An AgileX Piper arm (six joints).
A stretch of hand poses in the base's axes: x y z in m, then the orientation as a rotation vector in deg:
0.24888, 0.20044, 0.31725, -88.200, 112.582, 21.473
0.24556, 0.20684, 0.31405, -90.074, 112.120, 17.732
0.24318, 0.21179, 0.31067, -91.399, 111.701, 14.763
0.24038, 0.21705, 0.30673, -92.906, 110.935, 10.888
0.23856, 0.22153, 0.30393, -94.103, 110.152, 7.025
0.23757, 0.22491, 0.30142, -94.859, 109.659, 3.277
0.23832, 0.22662, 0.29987, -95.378, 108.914, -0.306
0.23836, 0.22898, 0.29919, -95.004, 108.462, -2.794
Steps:
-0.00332, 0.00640, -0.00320, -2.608, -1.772, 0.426
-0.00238, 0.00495, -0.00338, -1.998, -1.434, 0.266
-0.00280, 0.00526, -0.00394, -2.442, -2.022, 0.307
-0.00182, 0.00448, -0.00280, -2.320, -2.057, 0.142
-0.00099, 0.00338, -0.00251, -2.193, -1.894, -0.206
0.00075, 0.00171, -0.00155, -1.925, -2.015, -0.184
0.00004, 0.00236, -0.00068, -0.980, -1.610, -0.557

